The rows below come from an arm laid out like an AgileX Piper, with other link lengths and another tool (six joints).
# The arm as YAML. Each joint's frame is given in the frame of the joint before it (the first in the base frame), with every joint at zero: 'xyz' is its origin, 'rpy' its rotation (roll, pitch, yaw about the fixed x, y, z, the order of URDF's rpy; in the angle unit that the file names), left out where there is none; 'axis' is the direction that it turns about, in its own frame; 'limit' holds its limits. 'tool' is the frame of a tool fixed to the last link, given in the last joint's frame.
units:
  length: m
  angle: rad
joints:
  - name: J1
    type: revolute
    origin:
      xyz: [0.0, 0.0, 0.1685]
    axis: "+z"
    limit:
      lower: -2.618
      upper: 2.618
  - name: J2
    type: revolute
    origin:
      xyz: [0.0, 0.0, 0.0]
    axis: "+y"
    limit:
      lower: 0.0
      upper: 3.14
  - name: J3
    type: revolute
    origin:
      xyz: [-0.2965, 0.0, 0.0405]
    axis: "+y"
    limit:
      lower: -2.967
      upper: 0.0
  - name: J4
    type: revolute
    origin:
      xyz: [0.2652, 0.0, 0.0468]
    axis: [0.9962, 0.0, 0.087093]
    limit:
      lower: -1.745
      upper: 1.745
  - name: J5
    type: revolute
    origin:
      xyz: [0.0, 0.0, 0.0]
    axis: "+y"
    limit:
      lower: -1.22
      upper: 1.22
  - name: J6
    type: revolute
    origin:
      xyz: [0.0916, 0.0, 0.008]
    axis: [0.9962, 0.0, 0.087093]
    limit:
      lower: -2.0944
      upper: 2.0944
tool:
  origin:
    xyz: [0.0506, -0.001, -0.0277]
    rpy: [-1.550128, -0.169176, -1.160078]
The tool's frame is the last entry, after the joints.
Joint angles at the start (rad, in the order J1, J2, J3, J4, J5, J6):
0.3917, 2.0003, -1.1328, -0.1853, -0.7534, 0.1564
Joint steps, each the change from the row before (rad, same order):
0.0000, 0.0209, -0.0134, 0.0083, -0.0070, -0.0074
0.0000, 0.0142, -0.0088, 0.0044, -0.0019, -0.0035
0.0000, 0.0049, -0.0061, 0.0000, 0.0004, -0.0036
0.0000, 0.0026, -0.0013, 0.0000, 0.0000, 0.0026
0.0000, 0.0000, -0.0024, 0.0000, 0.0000, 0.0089
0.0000, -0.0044, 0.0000, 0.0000, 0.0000, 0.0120
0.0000, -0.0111, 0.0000, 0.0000, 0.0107, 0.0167
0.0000, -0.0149, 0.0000, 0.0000, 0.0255, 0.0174
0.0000, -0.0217, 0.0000, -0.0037, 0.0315, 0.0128
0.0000, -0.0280, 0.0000, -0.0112, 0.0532, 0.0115
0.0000, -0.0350, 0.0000, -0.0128, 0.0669, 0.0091
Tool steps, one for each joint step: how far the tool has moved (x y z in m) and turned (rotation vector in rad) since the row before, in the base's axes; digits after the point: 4 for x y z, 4 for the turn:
0.0040, 0.0009, -0.0049, -0.0004, -0.0005, -0.0047
0.0025, 0.0006, -0.0039, -0.0013, 0.0028, -0.0028
0.0014, 0.0004, -0.0005, -0.0029, -0.0025, 0.0001
0.0003, 0.0002, -0.0009, 0.0018, 0.0025, -0.0001
0.0003, 0.0004, 0.0008, 0.0087, 0.0021, -0.0003
-0.0003, 0.0003, 0.0023, 0.0121, 0.0018, -0.0004
-0.0009, 0.0000, 0.0042, 0.0136, 0.0071, -0.0018
-0.0015, -0.0006, 0.0041, 0.0085, 0.0167, -0.0038
-0.0021, -0.0009, 0.0067, 0.0017, 0.0123, -0.0021
-0.0034, -0.0016, 0.0068, -0.0129, 0.0224, -0.0005
-0.0045, -0.0027, 0.0084, -0.0205, 0.0258, -0.0026

